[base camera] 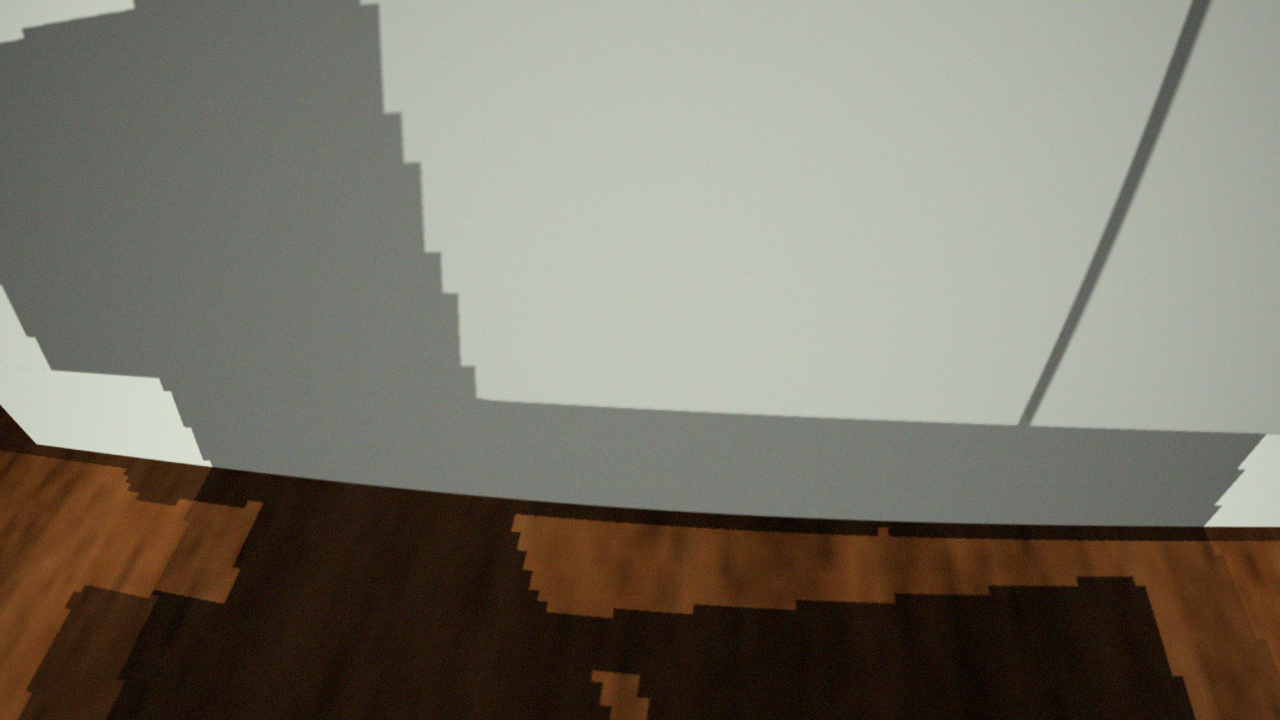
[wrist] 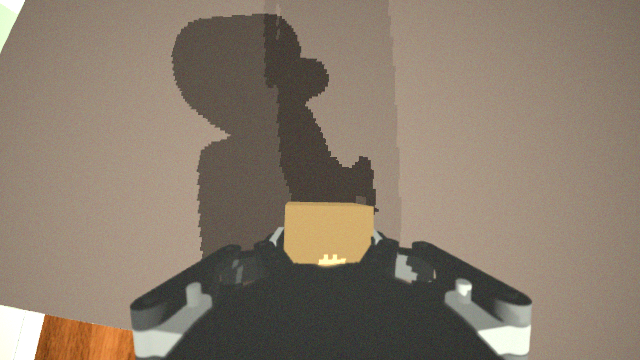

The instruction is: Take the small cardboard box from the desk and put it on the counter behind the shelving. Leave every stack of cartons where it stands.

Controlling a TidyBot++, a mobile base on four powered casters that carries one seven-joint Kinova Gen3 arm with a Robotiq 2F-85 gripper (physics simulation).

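Places are measured from the arm's base along level axes (x ahead, y left, z up), in metres.
Pixels of known places: gripper, fingertip midpoint: (wrist: 324, 237).
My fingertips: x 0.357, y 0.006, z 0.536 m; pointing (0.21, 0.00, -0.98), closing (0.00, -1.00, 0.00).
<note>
Ahead of a thing's pixels: the offset from my fingertips to its middle. "spot": to the spot under its first point. Level surfaces: height alone.
The small cardboard box @[0.017 m back, 0.001 m left, 0.010 m up] (wrist: 328, 232) is tan and sits between the fingertips in the wrist view. My gripper (wrist: 324, 237) is shut on it, with a finger on each side. Both are over the brownish-grey top of the counter @[0.023 m down] (wrist: 500, 150). The shadow of the arm and gripper falls on this top and runs up to the far edge of the box. The underside of the box is hidden, so I cannot tell whether it touches the top. The stacks of cartons and the shelving do not show in either view.
In the base view a pale cabinet front @[spot: 0.090 m back, 0.019 m right, 0.702 m down] (base camera: 716, 223) with a slanting dark seam stands close ahead, above the wooden floor @[0.933 m down] (base camera: 698, 568). In the wrist view the counter's near edge shows at lower left, with wooden floor (wrist: 85, 340) beyond it.
</note>
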